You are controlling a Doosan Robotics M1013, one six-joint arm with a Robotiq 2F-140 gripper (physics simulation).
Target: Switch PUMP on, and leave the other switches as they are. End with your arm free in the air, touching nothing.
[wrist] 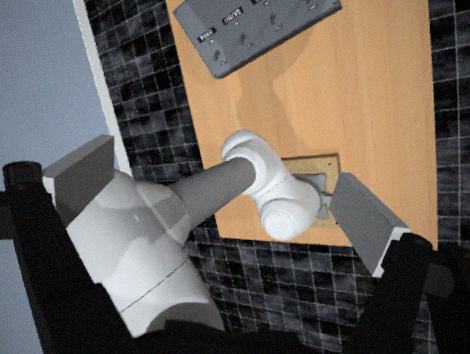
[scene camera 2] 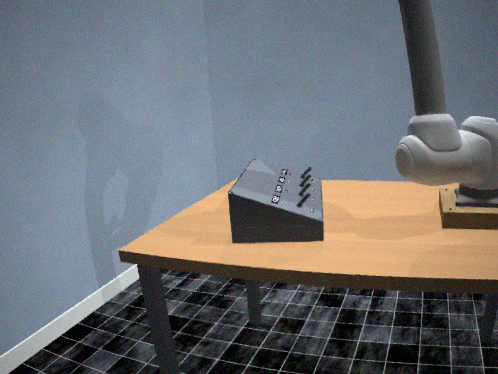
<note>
I see my gripper [wrist: 227, 174] and a grey sloped switch panel [scene camera 2: 263, 203].
</note>
